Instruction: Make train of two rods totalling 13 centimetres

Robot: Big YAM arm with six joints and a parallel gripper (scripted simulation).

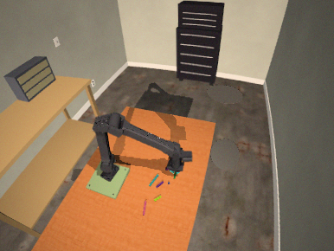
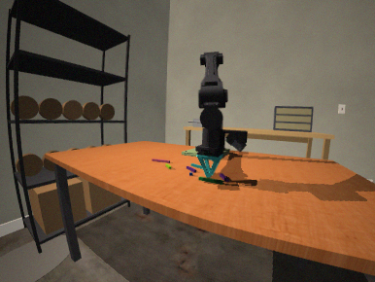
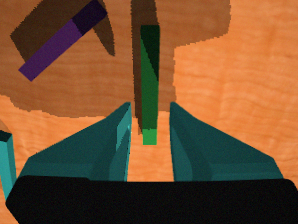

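Right now the green rod is 20 mm below my hand. The rest, counted from my hand: tiny blue rod: 80 mm to the right, 20 mm below, 10 mm behind; then turquoise rod: 110 mm behind, 100 mm to the right, 20 mm below; then lime rod: 210 mm to the right, 30 mm behind, 20 mm below.
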